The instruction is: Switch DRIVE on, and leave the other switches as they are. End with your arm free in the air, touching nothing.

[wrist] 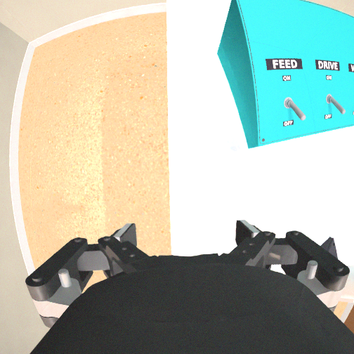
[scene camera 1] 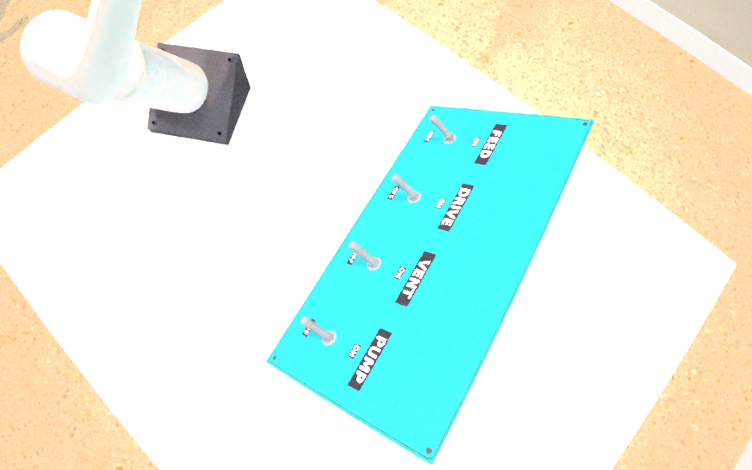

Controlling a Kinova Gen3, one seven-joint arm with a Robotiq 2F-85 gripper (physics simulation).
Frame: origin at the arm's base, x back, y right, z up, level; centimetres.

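Seen in the pictures: arm's base, origin of its link: [scene camera 1: 184,87].
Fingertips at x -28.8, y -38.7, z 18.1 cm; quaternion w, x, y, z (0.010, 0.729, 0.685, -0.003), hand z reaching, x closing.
Offsets run from my fingertips to a thing's top centre. "pt": to the spot under its first point. Level surfaces: height alone.
The DRIVE switch {pt dx -16.0, dy +32.9, dz -12.1 cm} [scene camera 1: 406,188] [wrist: 336,104] has its lever tilted to the OFF side. The FEED switch {pt dx -14.3, dy +21.0, dz -12.2 cm} [scene camera 1: 443,129] [wrist: 295,108] also leans toward OFF. The VENT switch {pt dx -17.8, dy +44.8, dz -12.1 cm} [scene camera 1: 364,256] and the PUMP switch {pt dx -19.5, dy +56.4, dz -12.0 cm} [scene camera 1: 318,330] lean the same way in the scene view. All stand on a sloped cyan panel [scene camera 1: 499,232] [wrist: 280,30]. My gripper [wrist: 185,233] is open and empty, apart from the panel, which lies beyond it at the upper right of the wrist view. The gripper does not show in the scene view.
The white table {dz -23.9 cm} [scene camera 1: 210,249] [wrist: 205,190] carries the panel. The arm's dark base block [scene camera 1: 235,105] stands at the upper left of the scene view, with the white arm [scene camera 1: 110,55] rising from it. Speckled floor [scene camera 1: 654,138] [wrist: 90,150] lies beyond the table's edges.
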